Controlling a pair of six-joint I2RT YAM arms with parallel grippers.
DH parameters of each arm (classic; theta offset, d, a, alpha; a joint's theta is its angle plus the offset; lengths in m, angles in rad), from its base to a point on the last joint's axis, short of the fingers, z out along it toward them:
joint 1: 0 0.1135 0.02 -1.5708
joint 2: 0 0 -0.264 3.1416
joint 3: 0.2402 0 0.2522 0
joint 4: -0.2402 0 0.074 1.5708
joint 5: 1.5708 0 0 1.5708
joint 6: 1.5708 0.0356 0 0
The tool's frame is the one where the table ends.
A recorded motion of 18 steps. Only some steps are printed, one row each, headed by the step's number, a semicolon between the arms.
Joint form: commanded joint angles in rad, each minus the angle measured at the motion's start. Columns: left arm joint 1, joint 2, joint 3, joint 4, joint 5, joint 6; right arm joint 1, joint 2, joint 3, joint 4, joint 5, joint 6.
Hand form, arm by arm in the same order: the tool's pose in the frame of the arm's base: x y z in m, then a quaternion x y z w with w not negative. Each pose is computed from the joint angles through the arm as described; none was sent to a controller.
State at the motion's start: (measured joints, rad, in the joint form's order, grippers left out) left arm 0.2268 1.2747 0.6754 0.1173 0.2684 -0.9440; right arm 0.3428 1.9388 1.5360 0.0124 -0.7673 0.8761
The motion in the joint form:
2: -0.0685 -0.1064 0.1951 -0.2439 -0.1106 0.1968; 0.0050 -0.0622 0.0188 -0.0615 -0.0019 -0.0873
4: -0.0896 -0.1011 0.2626 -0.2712 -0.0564 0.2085; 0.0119 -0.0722 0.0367 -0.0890 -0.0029 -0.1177
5: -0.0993 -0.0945 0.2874 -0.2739 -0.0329 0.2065; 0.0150 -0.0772 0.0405 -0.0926 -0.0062 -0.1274
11: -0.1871 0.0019 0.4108 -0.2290 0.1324 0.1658; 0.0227 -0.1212 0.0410 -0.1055 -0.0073 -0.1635
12: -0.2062 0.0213 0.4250 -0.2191 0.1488 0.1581; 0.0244 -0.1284 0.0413 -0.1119 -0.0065 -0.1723
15: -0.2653 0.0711 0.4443 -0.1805 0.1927 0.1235; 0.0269 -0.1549 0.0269 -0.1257 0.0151 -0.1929
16: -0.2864 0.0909 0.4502 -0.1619 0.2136 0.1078; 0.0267 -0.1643 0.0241 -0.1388 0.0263 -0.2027
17: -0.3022 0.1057 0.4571 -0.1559 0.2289 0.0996; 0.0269 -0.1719 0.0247 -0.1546 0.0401 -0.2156
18: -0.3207 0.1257 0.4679 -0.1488 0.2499 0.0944; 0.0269 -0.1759 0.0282 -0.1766 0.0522 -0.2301
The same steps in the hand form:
2: 0.2654 0.0367 0.2969 -0.32794 0.77187 -0.22027 0.49815; 0.4086 0.1745 0.3086 -0.03936 0.79288 0.54266 0.27443
4: 0.2692 0.0296 0.3168 -0.29565 0.77343 -0.24718 0.50328; 0.4055 0.1766 0.3165 -0.05451 0.79182 0.53971 0.28065
5: 0.2716 0.0264 0.3237 -0.28382 0.77270 -0.26058 0.50445; 0.4039 0.1776 0.3196 -0.06158 0.78994 0.54024 0.28345
11: 0.2976 -0.0021 0.3469 -0.20563 0.77116 -0.35915 0.48378; 0.3933 0.1772 0.3368 -0.08544 0.78086 0.53968 0.30282
12: 0.3024 -0.0082 0.3476 -0.19543 0.77185 -0.37165 0.47742; 0.3913 0.1772 0.3393 -0.08953 0.78023 0.53850 0.30538
15: 0.3139 -0.0279 0.3442 -0.17113 0.77360 -0.40890 0.45284; 0.3851 0.1753 0.3436 -0.09195 0.78188 0.52966 0.31571
16: 0.3182 -0.0355 0.3424 -0.16175 0.77345 -0.42436 0.44219; 0.3830 0.1741 0.3450 -0.09125 0.78420 0.52434 0.31902
17: 0.3210 -0.0413 0.3410 -0.15451 0.77480 -0.43426 0.43271; 0.3812 0.1731 0.3467 -0.09102 0.78691 0.51767 0.32326
18: 0.3249 -0.0483 0.3396 -0.14334 0.77657 -0.44566 0.42163; 0.3801 0.1723 0.3473 -0.09067 0.79107 0.51041 0.32476

